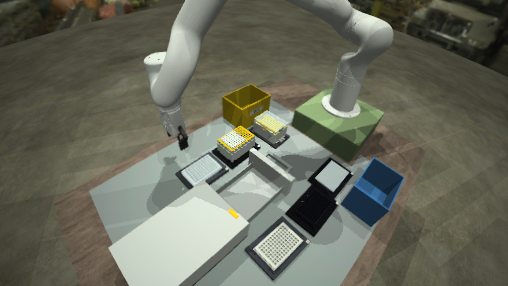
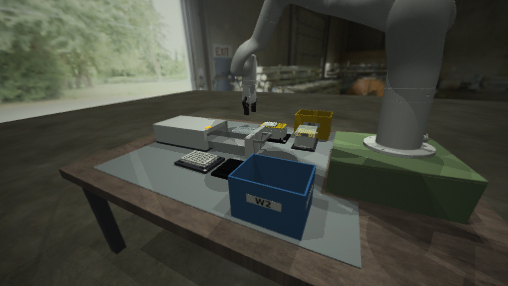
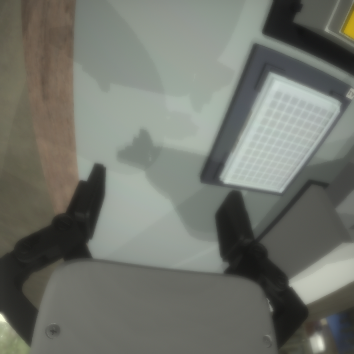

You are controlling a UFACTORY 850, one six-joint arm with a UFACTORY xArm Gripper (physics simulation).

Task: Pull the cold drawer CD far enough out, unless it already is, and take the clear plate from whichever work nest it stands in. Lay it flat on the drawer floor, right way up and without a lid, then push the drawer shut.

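The clear plate (image 1: 202, 169) (image 2: 245, 129) (image 3: 282, 135) stands flat in a dark nest (image 3: 230, 120) beside the cabinet, with its wells showing. My gripper (image 1: 183, 144) (image 2: 250, 110) (image 3: 165, 191) is open and empty. It hangs above the table, to the outer side of the clear plate and apart from it. The cold drawer (image 1: 252, 187) (image 2: 254, 141) stands pulled out of its white cabinet (image 1: 175, 240) (image 2: 182, 131), and its visible floor is bare. A whiter, opaque plate (image 1: 280, 245) (image 2: 200, 159) stands in another nest across the drawer.
Two tip racks (image 1: 236, 141) (image 1: 270, 126) stand beyond the clear plate, near a yellow bin (image 1: 234, 113) (image 2: 324, 130). A black nest (image 1: 312, 209) and a pale flat piece (image 1: 332, 176) lie near the blue bin (image 1: 362, 204) (image 2: 267, 207). The arm stands on a green base (image 1: 325, 127) (image 2: 400, 177).
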